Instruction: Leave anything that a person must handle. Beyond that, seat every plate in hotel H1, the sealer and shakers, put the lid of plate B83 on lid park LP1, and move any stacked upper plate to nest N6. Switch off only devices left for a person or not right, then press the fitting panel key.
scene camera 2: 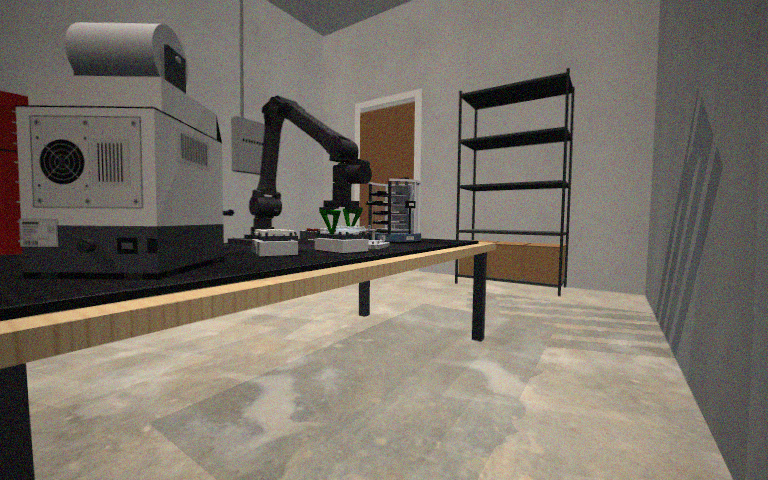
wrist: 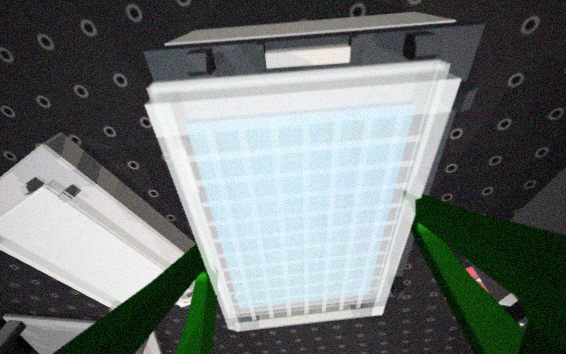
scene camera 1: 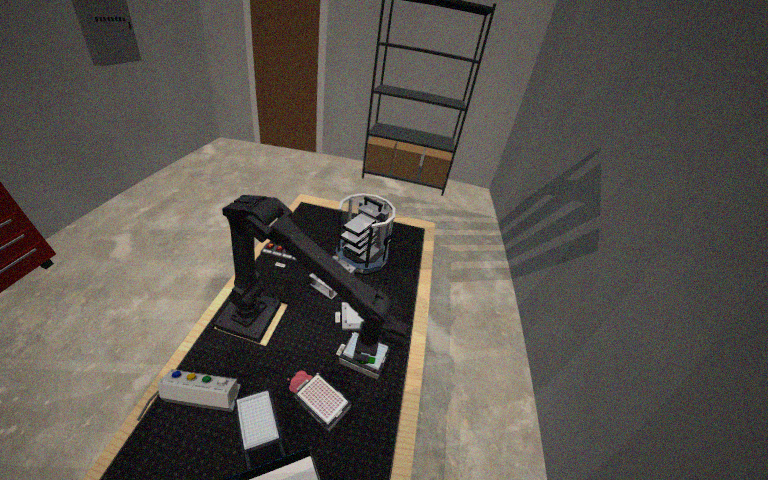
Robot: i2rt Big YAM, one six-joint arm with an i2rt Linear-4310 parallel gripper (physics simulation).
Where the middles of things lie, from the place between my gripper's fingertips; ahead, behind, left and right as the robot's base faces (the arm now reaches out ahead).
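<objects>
The lid park LP1 (wrist: 59, 158) has my hand 8 cm past it, 16 cm to the right of it and 5 cm above it. Then there's the plate hotel H1 (scene camera 2: 403, 217), and that's 22 cm behind my hand, 48 cm to the left of it and 9 cm above it. The pink-welled plate (scene camera 1: 326, 402) is 5 cm behind my hand and 20 cm to the right of it.
</objects>
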